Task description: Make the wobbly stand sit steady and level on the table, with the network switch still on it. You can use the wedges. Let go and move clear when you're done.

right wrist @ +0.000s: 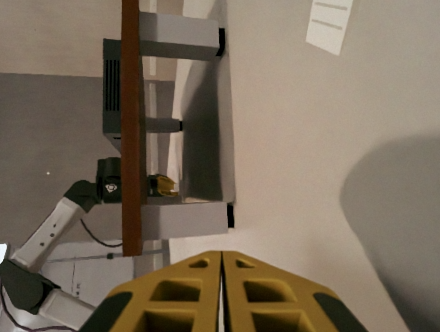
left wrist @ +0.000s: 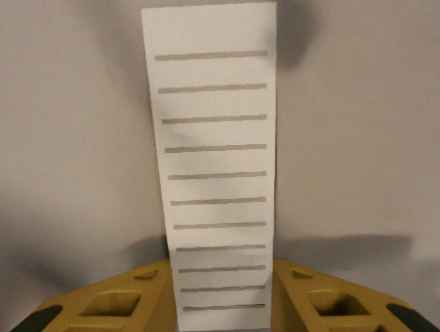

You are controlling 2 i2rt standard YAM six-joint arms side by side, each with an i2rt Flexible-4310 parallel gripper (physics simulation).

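Frame: origin at the left arm's base, x back, y left, z down, level; centimetres.
Seen in the pictures: left gripper, between the fingertips: (right wrist: 177,190) (left wrist: 222,272); right gripper, between the fingertips: (right wrist: 221,262).
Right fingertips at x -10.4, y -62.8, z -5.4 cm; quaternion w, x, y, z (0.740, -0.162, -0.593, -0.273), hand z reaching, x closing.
Offsets run from my right fingertips to a thing's top centre. "pt": to the spot under its first point. Level surfaces: height alone.
The stand's brown board @[dx -22.0, dy +28.9, dz -4.7 cm] (right wrist: 131,150) appears edge-on and sideways in the right wrist view, with grey legs and black feet; three legs show clearly. The dark network switch @[pt dx -21.3, dy +14.1, dz -6.4 cm] (right wrist: 112,90) sits on the board. A white wedge @[dx -27.3, dy +64.0, dz +4.2 cm] (left wrist: 220,135) with grey lines lies between the fingers of my left gripper (left wrist: 222,272) (right wrist: 166,185), which is shut on it, beyond the board near a far part of the stand. Part of another lined wedge @[pt dx -8.4, dy -3.9, dz +5.2 cm] (right wrist: 330,25) lies on the table at the upper right. My right gripper (right wrist: 221,262) is shut and empty, beside the stand. Foot contact with the table is unclear.
The pale table top @[dz +5.4 cm] (right wrist: 285,150) spreads beside the stand, with a large shadow at the right. My left arm (right wrist: 47,232) reaches in from behind the stand in the right wrist view. Shadows cross the table around the held wedge.
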